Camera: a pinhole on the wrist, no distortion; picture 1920 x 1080 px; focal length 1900.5 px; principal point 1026.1 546.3 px. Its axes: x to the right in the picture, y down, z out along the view. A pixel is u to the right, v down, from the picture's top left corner.
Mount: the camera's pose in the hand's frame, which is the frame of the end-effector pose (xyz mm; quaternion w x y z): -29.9 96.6 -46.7 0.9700 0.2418 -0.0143 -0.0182
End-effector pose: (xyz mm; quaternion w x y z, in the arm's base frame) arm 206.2 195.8 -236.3 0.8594 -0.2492 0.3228 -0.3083
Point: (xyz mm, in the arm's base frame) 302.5 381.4 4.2
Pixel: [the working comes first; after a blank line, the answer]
In the camera's frame: -127.1 70.7 325.4

283.4 959.4
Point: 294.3 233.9 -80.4
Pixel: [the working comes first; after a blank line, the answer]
In the camera's frame: 4.0 -15.8 259.7

1055.1 431.0
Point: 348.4 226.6 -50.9
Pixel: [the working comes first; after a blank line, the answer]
In the camera's frame: 30.9 8.3 310.2

1215.4 597.2
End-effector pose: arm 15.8 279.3 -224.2 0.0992 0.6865 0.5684 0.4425
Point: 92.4 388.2 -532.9
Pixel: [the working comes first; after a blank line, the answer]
In the camera's frame: -13.3 -93.6 416.7

965.4 119.4
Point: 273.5 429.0 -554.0
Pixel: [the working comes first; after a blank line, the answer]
In the camera's frame: 3.6 67.8 509.2

1039.7 799.4
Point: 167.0 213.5 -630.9
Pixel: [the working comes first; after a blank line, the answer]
In the camera's frame: -217.2 -35.3 443.7

95.8 395.2
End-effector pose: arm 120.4 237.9 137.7 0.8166 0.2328 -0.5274 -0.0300
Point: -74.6 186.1 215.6
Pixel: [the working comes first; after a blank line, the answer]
In the camera's frame: 33.0 59.8 263.8

1263.6 976.8
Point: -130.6 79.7 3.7
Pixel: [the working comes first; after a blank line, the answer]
In the camera's frame: -132.3 -88.9 363.5

334.4 81.4
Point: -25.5 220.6 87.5
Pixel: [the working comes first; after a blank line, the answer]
In the camera's frame: -64.5 -17.0 195.8

400.4 381.5
